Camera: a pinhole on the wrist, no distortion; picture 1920 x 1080 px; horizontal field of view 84.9 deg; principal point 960.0 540.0 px. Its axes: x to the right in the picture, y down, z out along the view. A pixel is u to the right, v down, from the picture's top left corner.
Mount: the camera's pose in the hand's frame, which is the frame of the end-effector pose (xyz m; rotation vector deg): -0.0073 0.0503 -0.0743 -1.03 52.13 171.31
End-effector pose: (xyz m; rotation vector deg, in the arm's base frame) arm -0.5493 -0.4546 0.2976 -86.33 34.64 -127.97
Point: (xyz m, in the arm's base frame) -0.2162 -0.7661 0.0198
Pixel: 1297 265
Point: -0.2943 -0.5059 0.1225
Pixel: 1672 772
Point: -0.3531 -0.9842 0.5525
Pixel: 67 543
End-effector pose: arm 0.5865 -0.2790 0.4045 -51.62 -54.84 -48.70
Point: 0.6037 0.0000 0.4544
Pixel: 927 1008
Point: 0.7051 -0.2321 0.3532
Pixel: 1056 187
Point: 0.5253 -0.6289 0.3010
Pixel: behind the camera
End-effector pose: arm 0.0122 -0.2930 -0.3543 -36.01 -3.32 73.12
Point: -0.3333 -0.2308 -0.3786
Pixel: 1081 193
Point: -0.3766 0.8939 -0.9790
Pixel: outside the picture
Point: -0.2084 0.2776 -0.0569
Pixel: 278 1042
